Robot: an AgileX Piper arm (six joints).
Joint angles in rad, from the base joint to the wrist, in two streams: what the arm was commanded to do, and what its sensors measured. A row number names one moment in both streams.
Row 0, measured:
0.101 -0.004 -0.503 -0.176 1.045 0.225
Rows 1 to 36, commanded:
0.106 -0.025 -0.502 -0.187 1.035 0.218
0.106 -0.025 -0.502 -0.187 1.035 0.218
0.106 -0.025 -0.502 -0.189 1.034 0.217
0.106 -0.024 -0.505 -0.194 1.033 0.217
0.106 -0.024 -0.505 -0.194 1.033 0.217
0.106 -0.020 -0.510 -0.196 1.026 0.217
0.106 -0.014 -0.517 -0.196 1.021 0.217
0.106 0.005 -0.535 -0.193 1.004 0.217
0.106 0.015 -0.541 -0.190 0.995 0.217
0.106 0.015 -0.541 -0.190 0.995 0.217
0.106 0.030 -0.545 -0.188 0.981 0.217
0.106 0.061 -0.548 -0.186 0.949 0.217
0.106 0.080 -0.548 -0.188 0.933 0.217
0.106 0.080 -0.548 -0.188 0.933 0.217
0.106 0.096 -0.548 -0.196 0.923 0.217
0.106 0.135 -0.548 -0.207 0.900 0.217
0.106 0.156 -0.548 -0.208 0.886 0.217
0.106 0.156 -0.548 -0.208 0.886 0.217
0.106 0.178 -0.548 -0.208 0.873 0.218
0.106 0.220 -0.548 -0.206 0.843 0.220
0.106 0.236 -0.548 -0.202 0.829 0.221
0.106 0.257 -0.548 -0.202 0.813 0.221
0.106 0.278 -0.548 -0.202 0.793 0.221
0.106 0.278 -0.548 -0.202 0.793 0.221
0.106 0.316 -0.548 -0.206 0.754 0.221
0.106 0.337 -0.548 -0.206 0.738 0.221
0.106 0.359 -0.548 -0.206 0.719 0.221
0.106 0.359 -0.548 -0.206 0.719 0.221
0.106 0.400 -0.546 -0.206 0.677 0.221
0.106 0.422 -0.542 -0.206 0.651 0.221
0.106 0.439 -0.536 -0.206 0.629 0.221
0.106 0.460 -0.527 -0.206 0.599 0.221
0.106 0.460 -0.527 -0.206 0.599 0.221
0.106 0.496 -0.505 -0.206 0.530 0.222
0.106 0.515 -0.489 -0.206 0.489 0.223
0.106 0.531 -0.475 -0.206 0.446 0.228
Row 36, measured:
0.101 0.491 -0.508 -0.201 0.553 0.225
